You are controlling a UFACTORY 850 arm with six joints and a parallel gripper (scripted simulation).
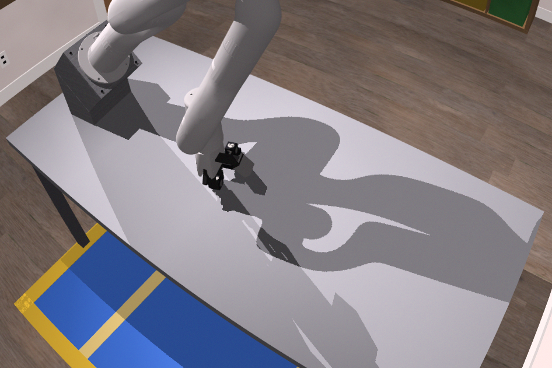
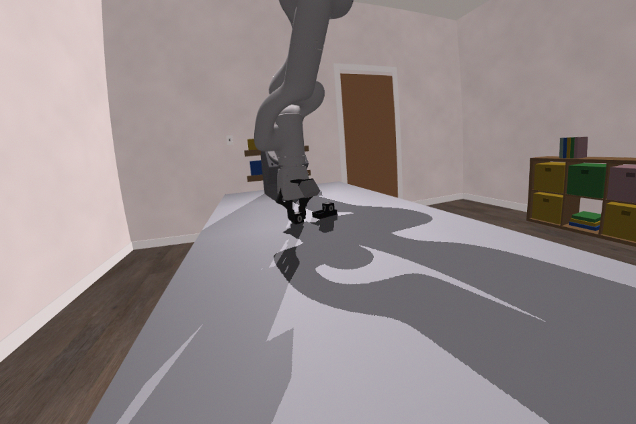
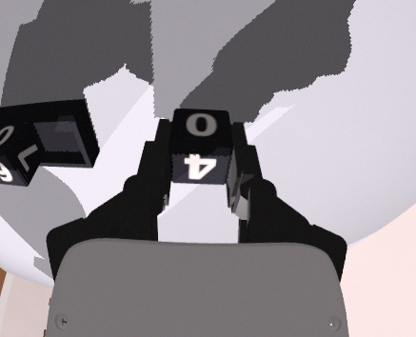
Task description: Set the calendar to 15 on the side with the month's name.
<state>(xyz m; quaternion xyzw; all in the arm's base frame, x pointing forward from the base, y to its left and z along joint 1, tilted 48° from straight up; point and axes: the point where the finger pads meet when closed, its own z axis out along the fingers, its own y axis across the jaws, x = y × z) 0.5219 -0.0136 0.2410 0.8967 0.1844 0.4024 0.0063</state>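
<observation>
Right now the black number cube is 10 mm below my hand. Round my hand: black tray (100 mm to the left, 50 mm behind, 20 mm below).
</observation>
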